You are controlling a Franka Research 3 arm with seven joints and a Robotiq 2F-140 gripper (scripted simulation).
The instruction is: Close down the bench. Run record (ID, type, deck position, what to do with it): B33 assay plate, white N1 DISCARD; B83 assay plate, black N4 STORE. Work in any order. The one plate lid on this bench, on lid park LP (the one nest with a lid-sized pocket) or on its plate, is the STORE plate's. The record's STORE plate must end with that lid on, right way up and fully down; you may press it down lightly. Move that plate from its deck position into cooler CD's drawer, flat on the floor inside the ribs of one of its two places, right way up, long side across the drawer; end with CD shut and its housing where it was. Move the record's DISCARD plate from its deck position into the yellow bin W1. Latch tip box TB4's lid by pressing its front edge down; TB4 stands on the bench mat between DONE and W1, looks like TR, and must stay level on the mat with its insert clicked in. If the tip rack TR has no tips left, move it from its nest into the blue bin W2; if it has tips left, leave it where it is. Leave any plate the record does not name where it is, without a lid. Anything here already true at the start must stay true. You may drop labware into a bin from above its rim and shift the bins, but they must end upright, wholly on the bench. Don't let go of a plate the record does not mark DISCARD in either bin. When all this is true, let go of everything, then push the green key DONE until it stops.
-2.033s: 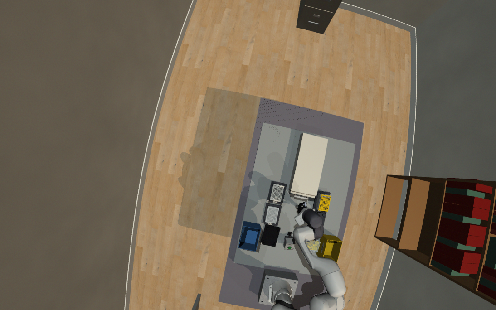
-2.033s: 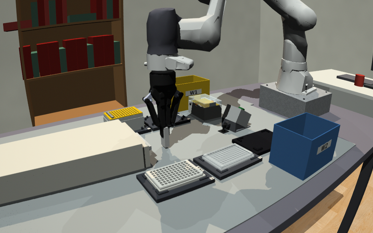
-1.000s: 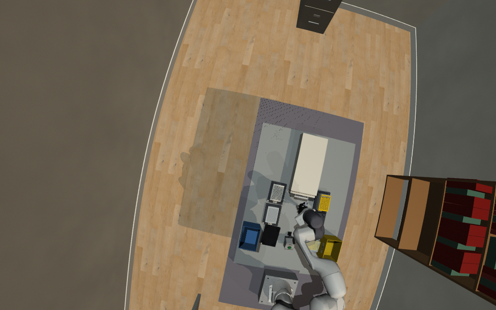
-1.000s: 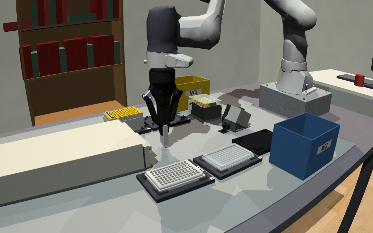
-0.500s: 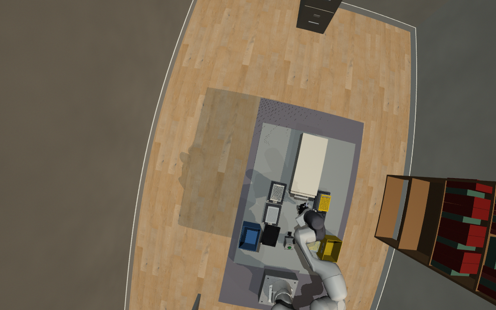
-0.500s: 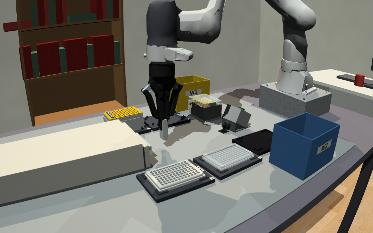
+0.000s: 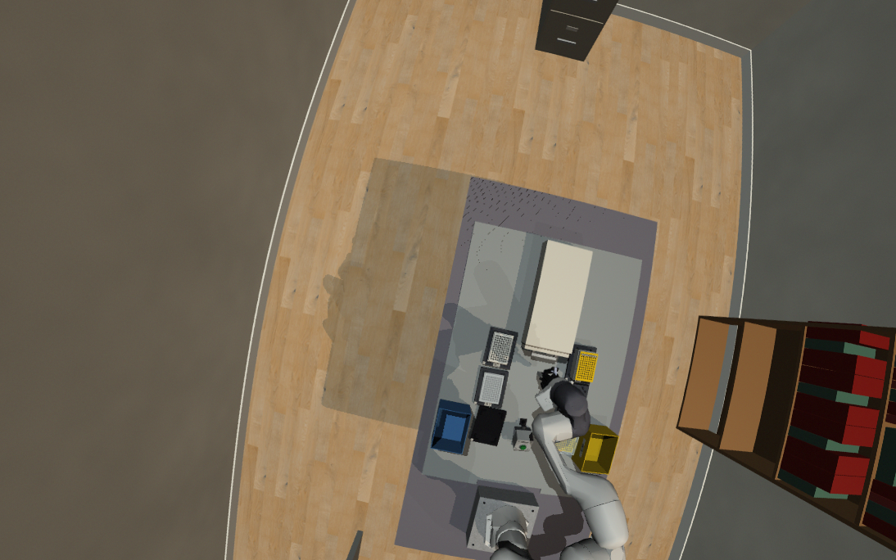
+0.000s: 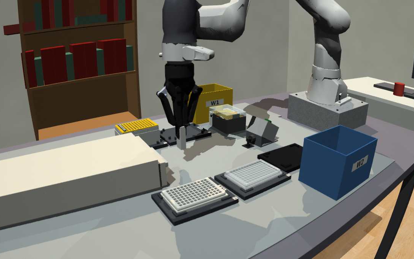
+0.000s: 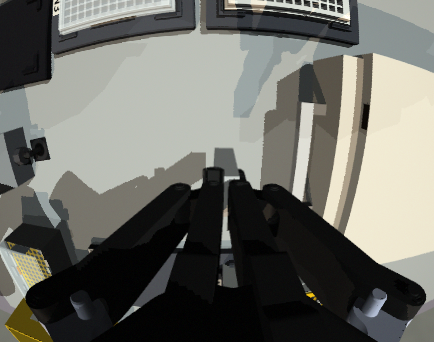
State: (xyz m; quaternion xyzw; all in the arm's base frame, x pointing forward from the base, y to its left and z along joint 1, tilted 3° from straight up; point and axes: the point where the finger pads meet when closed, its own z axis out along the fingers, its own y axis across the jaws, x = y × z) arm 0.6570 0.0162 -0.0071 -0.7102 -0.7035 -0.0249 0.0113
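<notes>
My hand is 70 mm short of the white plate, 180 mm to the right of it and 60 mm above it. Round my hand: black plate: 180 mm ahead, 60 mm below; clear plate lid: 180 mm ahead, 50 mm below; tip rack TR: 60 mm ahead, 190 mm to the right, 30 mm below.
</notes>
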